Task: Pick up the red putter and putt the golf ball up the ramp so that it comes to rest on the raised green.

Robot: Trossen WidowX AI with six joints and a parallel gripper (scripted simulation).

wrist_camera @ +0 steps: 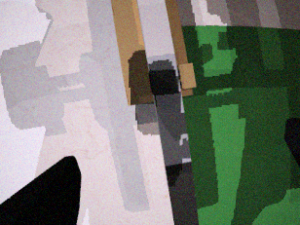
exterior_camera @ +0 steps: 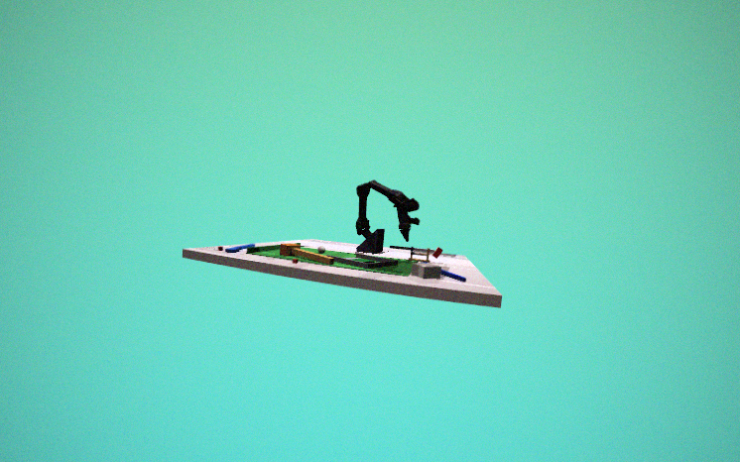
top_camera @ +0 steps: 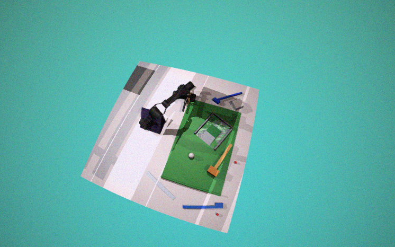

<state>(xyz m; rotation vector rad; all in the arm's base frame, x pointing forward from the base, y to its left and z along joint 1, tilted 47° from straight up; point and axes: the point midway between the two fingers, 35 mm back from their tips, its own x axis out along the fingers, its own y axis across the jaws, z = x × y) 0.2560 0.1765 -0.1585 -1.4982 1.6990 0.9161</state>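
Now: gripper tip 60 mm to the right of the red putter, 40 mm above it and 10 mm past it. Also, from my gripper tip: blue putter (360 mm ahead, 150 mm to the left, 90 mm below); then wooden fence (70 mm to the left, 70 mm below); then green mat (320 mm to the right, 220 mm ahead, 100 mm below).
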